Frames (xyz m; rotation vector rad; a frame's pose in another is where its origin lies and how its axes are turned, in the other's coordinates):
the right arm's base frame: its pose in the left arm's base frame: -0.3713 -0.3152 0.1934 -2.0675 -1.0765 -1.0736
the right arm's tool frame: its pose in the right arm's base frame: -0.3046 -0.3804 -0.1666 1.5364 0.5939 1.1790
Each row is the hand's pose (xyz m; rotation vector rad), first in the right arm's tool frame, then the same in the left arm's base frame.
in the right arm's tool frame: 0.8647 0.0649 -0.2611 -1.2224 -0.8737 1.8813
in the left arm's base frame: 0.0064 -0.4739 -0.1459 -1.6382 -0.2458 2.2253
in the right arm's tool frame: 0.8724 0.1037 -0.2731 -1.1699 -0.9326 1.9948
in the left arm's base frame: 0.0154 -0.4507 -0.1789 -1.5496 -0.2638 2.3565
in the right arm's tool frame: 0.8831 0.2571 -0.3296 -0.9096 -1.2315 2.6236
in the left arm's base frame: 0.0315 -0.3645 -0.3173 0.9689 0.3088 -2.8643
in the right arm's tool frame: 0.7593 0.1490 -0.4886 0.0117 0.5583 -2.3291
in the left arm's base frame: -0.0896 -0.5478 -0.3810 -0.2488 -0.2502 -2.4110
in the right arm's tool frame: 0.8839 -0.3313 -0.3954 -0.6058 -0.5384 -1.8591
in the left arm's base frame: 0.0208 -0.8688 -0.0073 -1.0031 -1.1967 -1.6890
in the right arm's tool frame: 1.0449 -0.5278 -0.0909 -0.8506 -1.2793 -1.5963
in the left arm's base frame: 0.1673 -0.8361 0.3597 -1.2247 -1.8734 -1.1975
